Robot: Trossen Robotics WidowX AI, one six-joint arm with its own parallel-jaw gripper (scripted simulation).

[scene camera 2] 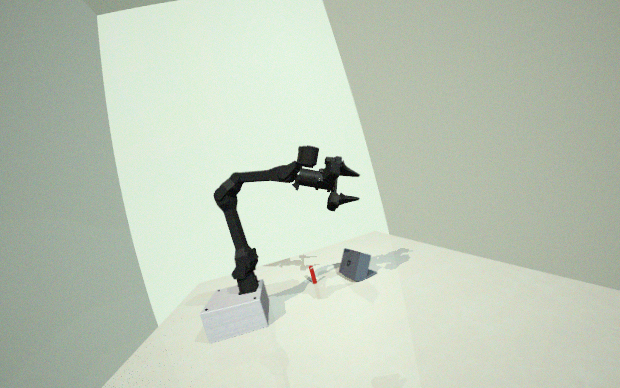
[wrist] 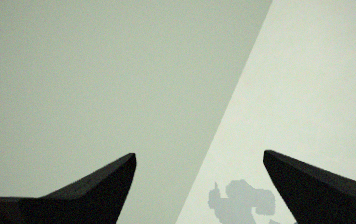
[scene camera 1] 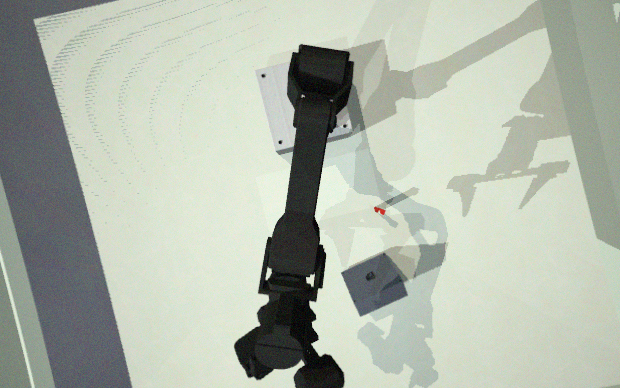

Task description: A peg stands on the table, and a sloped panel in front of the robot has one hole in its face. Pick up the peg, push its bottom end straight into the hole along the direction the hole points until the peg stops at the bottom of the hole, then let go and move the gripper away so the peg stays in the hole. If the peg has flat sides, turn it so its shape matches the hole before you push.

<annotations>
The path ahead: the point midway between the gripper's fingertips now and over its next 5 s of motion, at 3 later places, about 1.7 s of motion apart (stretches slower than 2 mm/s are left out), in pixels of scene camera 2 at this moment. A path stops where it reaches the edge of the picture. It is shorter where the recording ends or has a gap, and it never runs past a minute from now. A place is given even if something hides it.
The gripper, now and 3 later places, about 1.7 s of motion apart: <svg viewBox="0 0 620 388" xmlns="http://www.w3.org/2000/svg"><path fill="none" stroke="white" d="M359 187L325 248L312 268L308 259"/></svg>
</annotations>
